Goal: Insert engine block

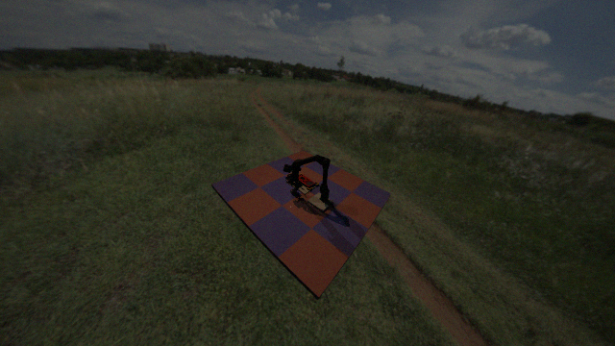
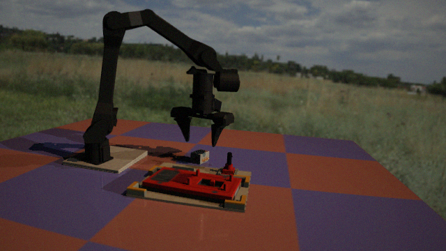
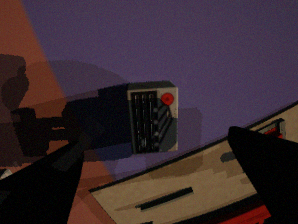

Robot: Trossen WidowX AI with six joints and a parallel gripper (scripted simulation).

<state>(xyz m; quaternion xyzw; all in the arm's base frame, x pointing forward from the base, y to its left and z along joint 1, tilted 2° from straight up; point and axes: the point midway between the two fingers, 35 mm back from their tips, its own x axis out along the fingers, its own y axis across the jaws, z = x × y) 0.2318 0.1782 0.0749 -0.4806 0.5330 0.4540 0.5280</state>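
The engine block is 40 mm below my gripper tip. The rest, counted from my gripper tip: black lever post 120 mm ahead, 60 mm to the right, 20 mm below; tan fixture plate 80 mm ahead, 170 mm to the right, 40 mm below.
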